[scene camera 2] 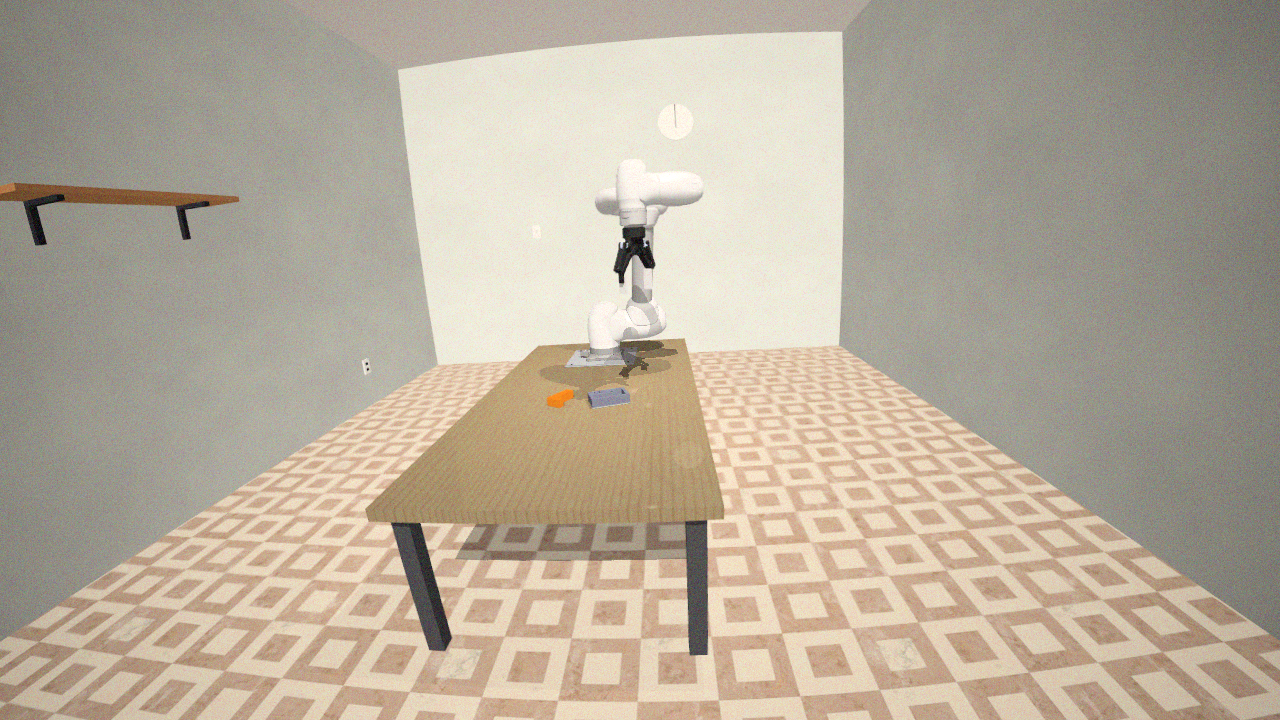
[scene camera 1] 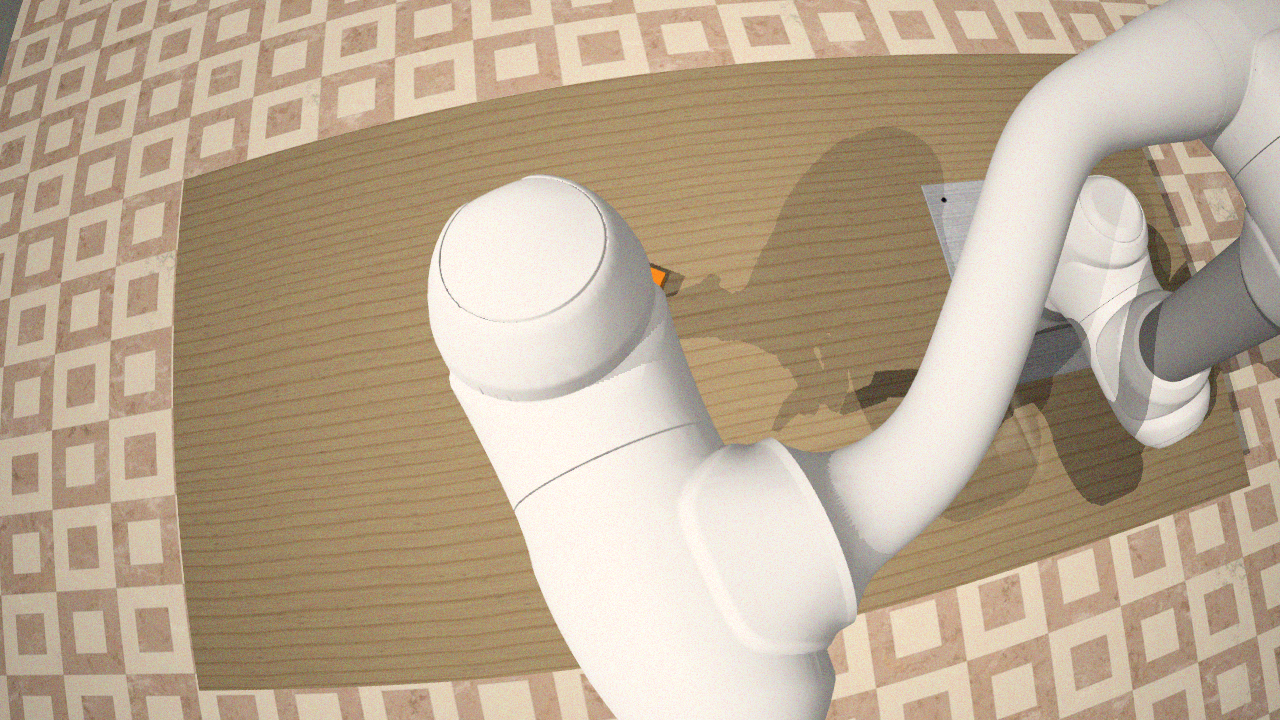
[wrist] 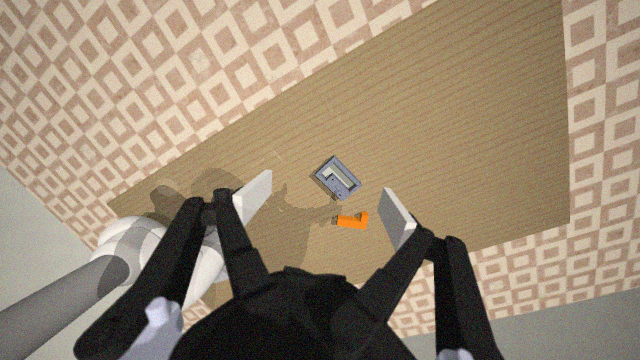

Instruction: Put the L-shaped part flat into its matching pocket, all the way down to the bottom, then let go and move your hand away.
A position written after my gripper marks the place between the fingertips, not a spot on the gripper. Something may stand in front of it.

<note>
My gripper (scene camera 2: 636,291) is open, holding nothing. Also in view: a grey pocket block (wrist: 334,174).
My gripper also shows in the wrist view (wrist: 325,190).
</note>
